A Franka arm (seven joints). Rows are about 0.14 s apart.
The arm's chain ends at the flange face. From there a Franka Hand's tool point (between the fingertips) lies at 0.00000 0.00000 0.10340 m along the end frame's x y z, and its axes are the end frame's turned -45 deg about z.
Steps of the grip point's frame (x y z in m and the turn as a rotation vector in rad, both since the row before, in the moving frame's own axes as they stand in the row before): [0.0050 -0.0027 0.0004 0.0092 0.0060 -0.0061]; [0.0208 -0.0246 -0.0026 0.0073 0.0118 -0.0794]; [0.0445 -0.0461 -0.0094 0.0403 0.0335 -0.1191]
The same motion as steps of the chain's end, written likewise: [0.0019 -0.0043 0.0004 0.0107 -0.0023 -0.0061]; [-0.0030 -0.0307 -0.0026 0.0135 0.0032 -0.0794]; [-0.0003 -0.0587 -0.0093 0.0522 -0.0048 -0.1191]
